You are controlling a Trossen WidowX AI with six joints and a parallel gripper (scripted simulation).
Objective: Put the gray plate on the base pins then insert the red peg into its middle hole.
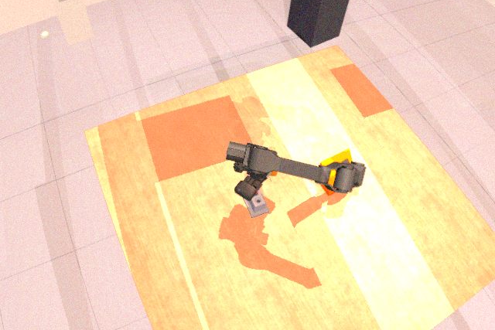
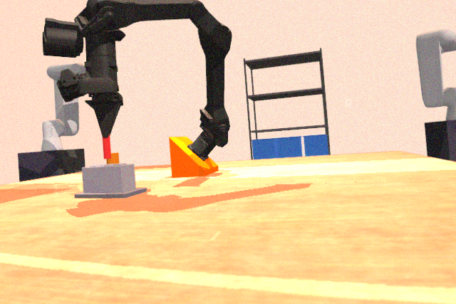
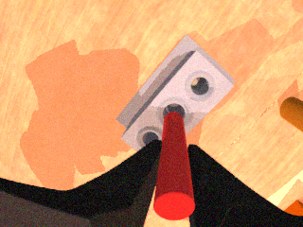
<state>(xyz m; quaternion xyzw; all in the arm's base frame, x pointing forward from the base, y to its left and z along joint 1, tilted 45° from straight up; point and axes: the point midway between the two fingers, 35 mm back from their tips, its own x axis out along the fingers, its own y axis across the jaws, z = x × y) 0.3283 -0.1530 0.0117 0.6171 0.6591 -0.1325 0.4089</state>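
Now: the gray plate 70 mm below my gripper tip. Also, from my gripper tip: red peg (right at my gripper tip); orange cylinder (130 mm behind, 70 mm below, 60 mm to the right).
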